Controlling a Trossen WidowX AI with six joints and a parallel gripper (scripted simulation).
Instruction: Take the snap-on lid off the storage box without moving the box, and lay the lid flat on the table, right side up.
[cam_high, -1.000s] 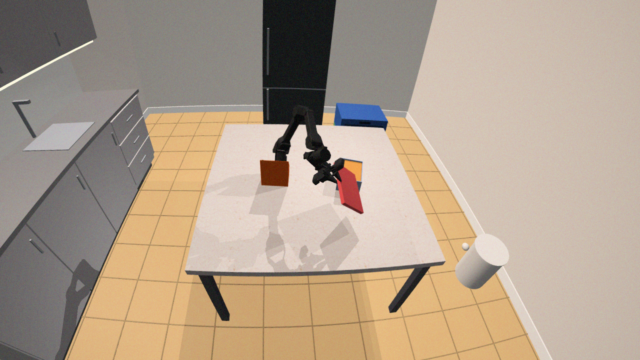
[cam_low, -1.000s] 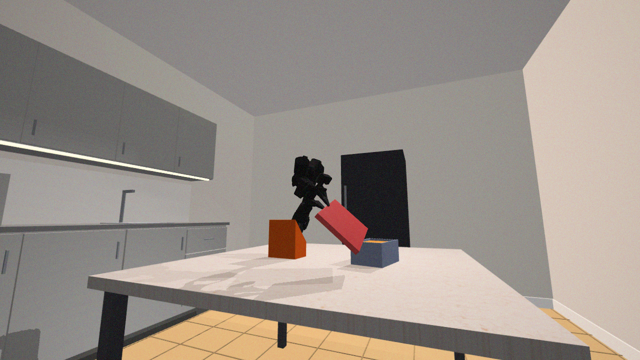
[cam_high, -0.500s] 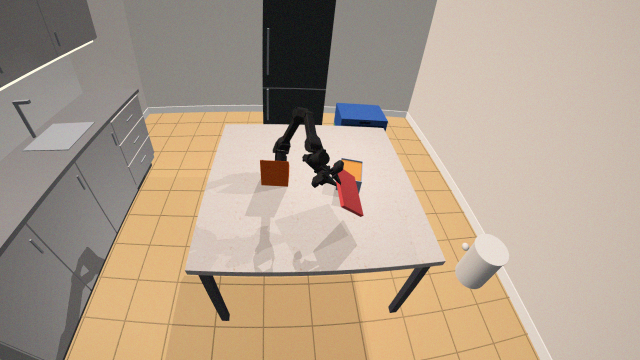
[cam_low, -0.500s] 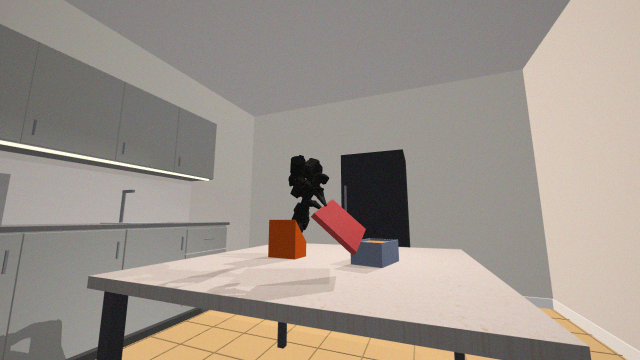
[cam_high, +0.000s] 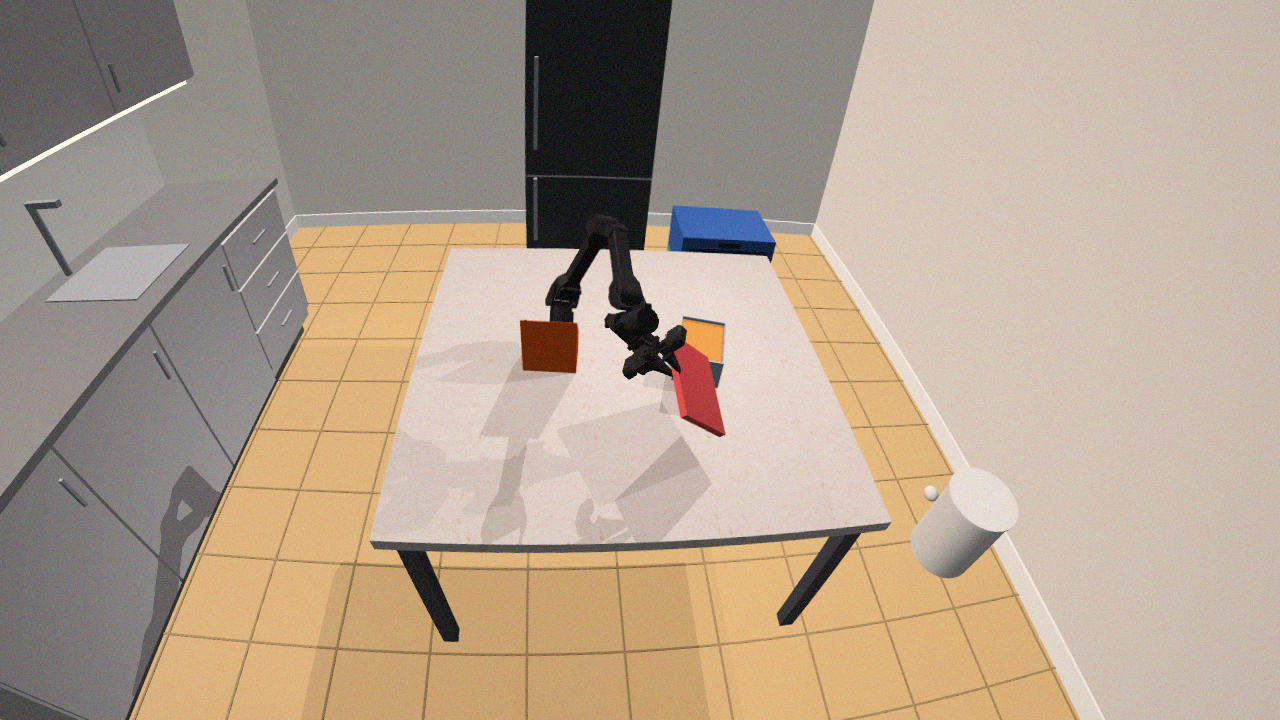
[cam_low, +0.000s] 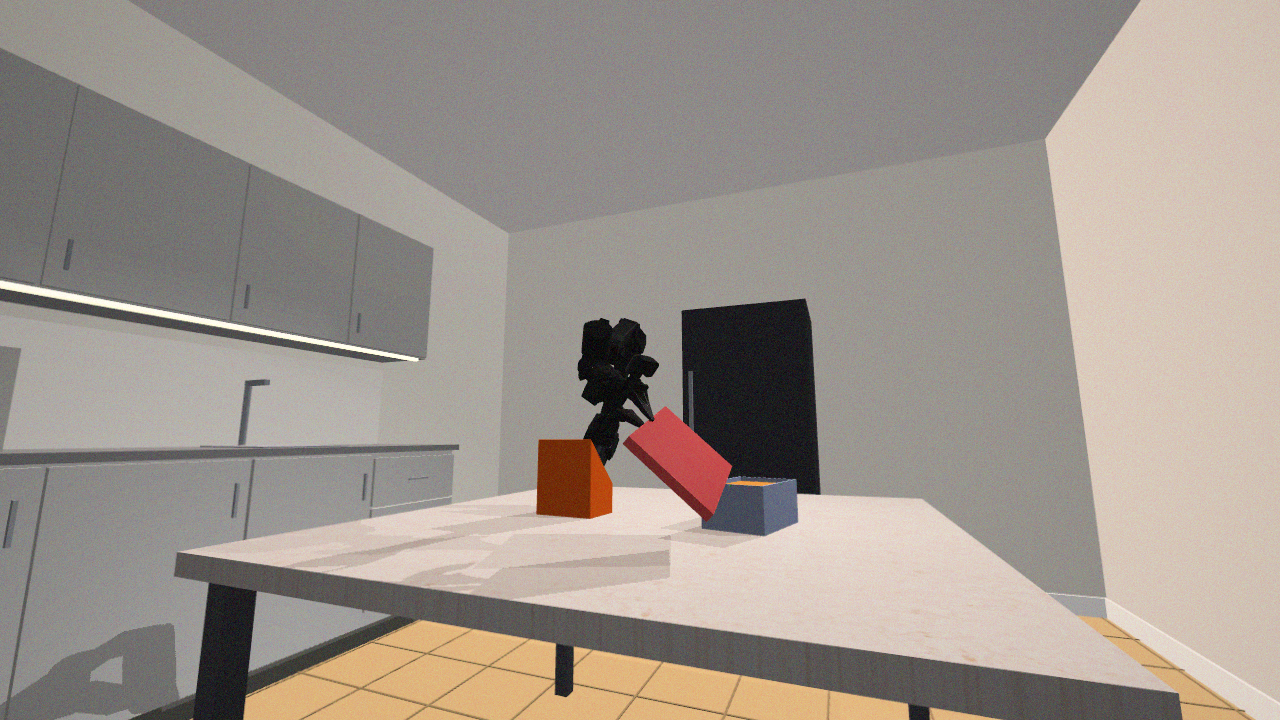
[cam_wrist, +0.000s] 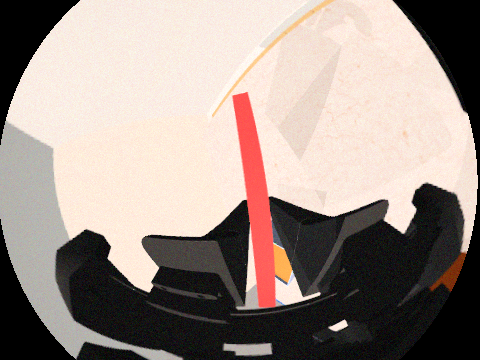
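Now: gripper tip 6 cm short of the red lid, 5 cm above it and 2 cm to the right of it. Round my gripper tip: grey-blue storage box 28 cm to the left, 17 cm below, 15 cm ahead.
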